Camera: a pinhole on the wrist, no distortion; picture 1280 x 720 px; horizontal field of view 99.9 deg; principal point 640.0 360.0 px. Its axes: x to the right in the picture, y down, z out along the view. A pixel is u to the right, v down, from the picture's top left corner.
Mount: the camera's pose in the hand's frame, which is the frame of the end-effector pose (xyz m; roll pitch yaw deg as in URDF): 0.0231 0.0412 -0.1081 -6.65 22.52 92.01
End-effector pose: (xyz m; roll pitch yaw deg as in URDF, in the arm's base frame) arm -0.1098 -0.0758 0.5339 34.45 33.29 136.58
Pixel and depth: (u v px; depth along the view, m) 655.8 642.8 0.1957
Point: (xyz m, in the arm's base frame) -0.1317 -0.1368 0.6843
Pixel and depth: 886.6 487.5 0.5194
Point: -0.3424 -0.1571 1.0225
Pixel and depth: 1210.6 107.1 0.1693
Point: -0.3751 -0.1493 0.6151
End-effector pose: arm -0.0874 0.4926 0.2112 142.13 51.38 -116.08
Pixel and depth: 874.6 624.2 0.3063
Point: -0.3168 0.6525 0.3944
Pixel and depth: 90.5 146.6 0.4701
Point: -0.0861 0.8532 -0.2563
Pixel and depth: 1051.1 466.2 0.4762
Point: -0.6032 0.6748 0.4451
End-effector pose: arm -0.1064 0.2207 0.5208 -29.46 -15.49 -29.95
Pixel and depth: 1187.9 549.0 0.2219
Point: -0.0022 0.4897 0.3422
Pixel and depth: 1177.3 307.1 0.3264
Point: 0.1549 0.5796 0.3585
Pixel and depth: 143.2 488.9 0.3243
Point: -0.2307 0.3402 0.8027
